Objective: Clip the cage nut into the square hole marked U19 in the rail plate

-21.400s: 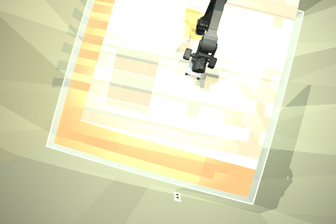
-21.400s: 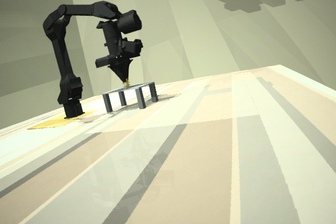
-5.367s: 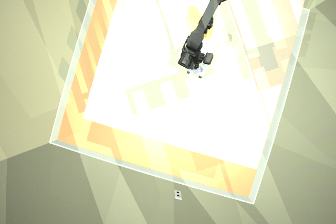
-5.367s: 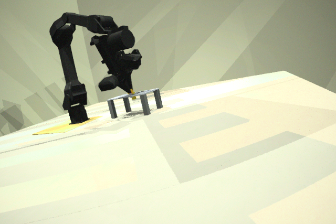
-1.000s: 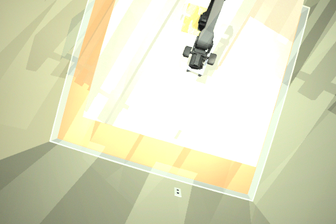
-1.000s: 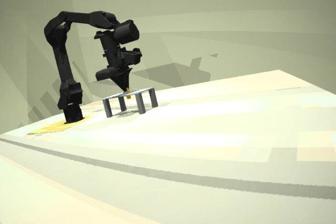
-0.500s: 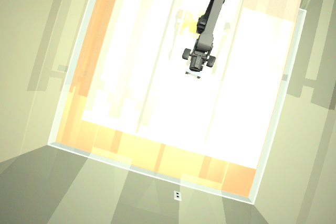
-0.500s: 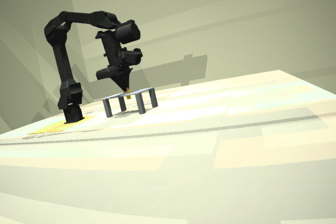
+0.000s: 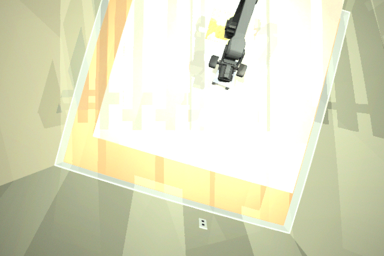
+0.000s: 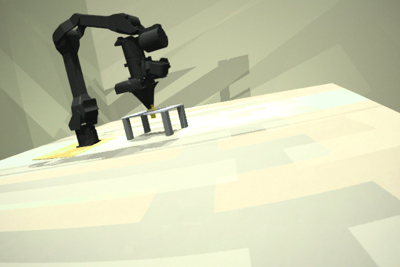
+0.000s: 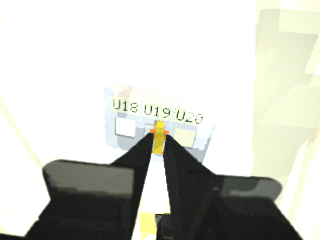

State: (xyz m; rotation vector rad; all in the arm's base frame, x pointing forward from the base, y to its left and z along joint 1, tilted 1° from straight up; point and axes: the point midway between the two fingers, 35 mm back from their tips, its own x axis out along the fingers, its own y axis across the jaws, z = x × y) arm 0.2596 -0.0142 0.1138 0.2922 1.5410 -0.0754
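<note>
My gripper tip is 1 cm above the yellow cage nut.
</note>
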